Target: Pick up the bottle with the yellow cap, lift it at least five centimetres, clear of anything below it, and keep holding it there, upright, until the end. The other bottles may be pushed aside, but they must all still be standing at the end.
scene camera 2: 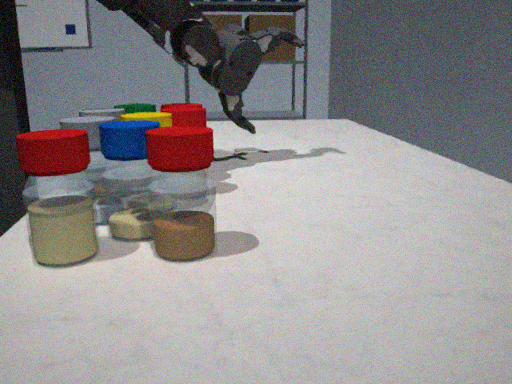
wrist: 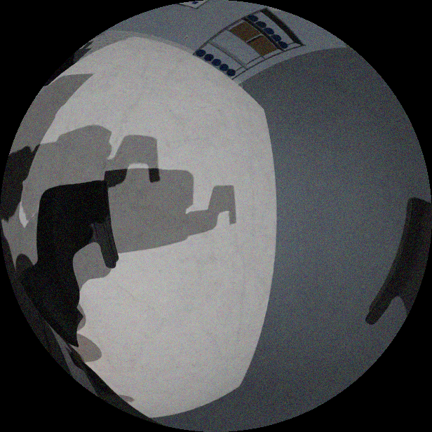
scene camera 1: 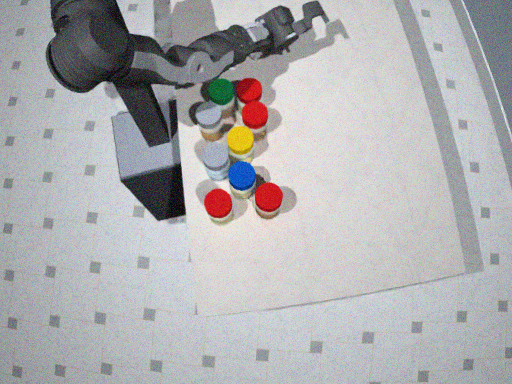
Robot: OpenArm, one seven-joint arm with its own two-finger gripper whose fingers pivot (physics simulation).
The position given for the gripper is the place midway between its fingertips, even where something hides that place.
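Note:
The gripper point(scene camera 2: 272, 85) is visible, and the wrist view also shows the gripper point(wrist: 227, 253). Scene camera 2 shows a blue-capped bottle point(scene camera 2: 126, 176), a grey-capped bottle point(scene camera 2: 95, 169) and a red-capped bottle point(scene camera 2: 182, 192). Scene camera 1 shows the blue-capped bottle point(scene camera 1: 242, 181) too, together with a yellow-capped bottle point(scene camera 1: 240, 139), a green-capped bottle point(scene camera 1: 221, 92), a red-capped bottle point(scene camera 1: 254, 114), a grey-capped bottle point(scene camera 1: 208, 114) and a dark pedestal point(scene camera 1: 160, 191). The blue-capped bottle is out of frame in the wrist view; the yellow-capped bottle is likewise out of frame in the wrist view.

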